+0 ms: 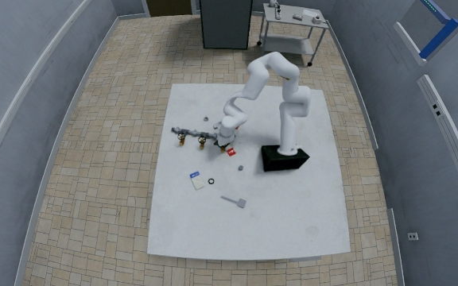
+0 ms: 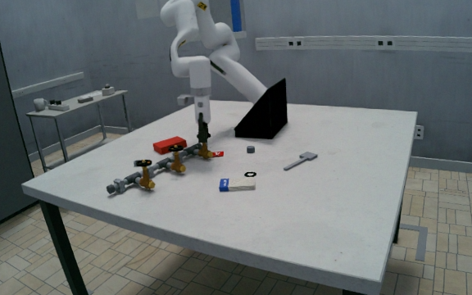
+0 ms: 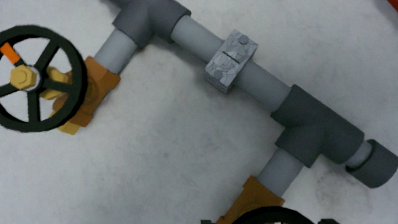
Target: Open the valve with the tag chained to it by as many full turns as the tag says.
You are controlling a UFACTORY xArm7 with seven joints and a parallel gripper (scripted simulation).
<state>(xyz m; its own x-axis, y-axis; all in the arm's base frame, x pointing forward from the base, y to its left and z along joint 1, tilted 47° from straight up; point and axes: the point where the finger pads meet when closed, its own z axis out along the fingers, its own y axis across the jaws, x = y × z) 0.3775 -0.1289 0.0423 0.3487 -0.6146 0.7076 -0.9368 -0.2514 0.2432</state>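
The red tag lies 9 cm below my hand, 4 cm behind it and 3 cm to the left of it. From my hand the other things lie so: white box 20 cm to the left, 19 cm ahead, 9 cm below; then red block 21 cm to the right, 8 cm below, 8 cm behind; then grey flat tool 36 cm to the left, 9 cm below, 3 cm behind.
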